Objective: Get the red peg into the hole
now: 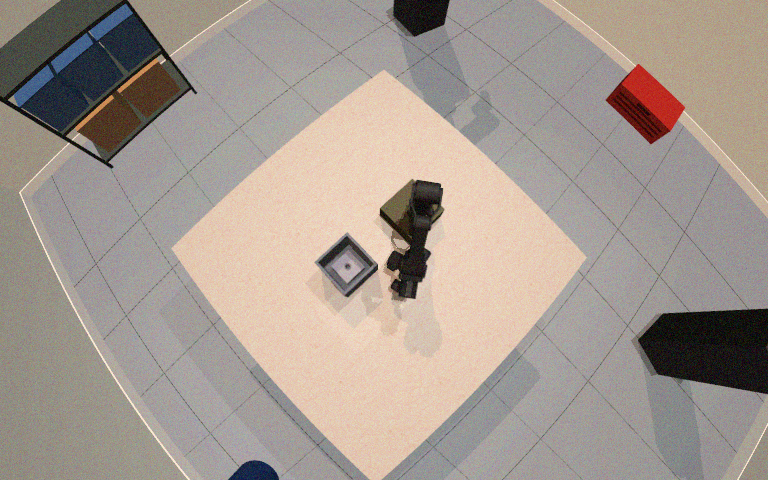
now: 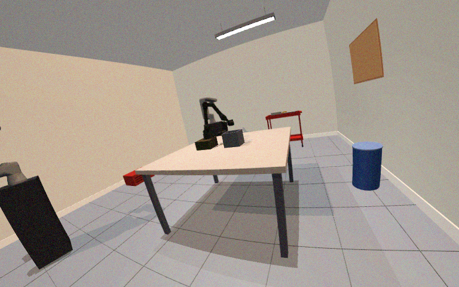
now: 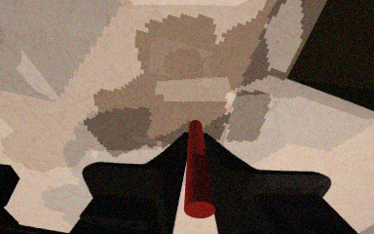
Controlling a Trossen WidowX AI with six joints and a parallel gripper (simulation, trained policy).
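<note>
Right now the plate is 19 cm ahead of my gripper tip, 14 cm to the right of it and 2 cm above it. From my gripper tip the other things lie so: red peg: 2 cm above.
</note>
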